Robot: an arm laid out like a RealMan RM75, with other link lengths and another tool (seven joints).
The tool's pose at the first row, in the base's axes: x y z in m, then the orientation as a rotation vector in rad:
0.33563 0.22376 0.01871 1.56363 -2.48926 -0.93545
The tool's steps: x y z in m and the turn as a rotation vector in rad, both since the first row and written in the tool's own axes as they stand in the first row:
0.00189 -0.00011 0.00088 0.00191 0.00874 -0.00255
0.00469 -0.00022 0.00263 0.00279 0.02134 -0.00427
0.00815 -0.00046 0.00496 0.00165 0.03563 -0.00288
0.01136 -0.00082 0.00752 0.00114 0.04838 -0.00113
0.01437 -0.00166 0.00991 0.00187 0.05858 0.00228
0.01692 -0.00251 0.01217 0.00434 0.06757 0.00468
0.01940 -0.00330 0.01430 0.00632 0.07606 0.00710
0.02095 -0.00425 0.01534 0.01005 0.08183 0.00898
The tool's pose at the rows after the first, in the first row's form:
0.33449 0.22255 0.01744 1.56838 -2.48366 -0.92482
0.33260 0.22099 0.01523 1.57189 -2.47502 -0.91133
0.33030 0.21910 0.01230 1.57057 -2.46521 -0.89801
0.32812 0.21749 0.00919 1.56878 -2.45713 -0.88556
0.32649 0.21583 0.00602 1.56488 -2.45268 -0.87414
0.32514 0.21448 0.00307 1.56278 -2.44993 -0.86219
0.32382 0.21315 0.00028 1.56046 -2.44709 -0.85130
0.32346 0.21205 -0.00146 1.55922 -2.44724 -0.84128

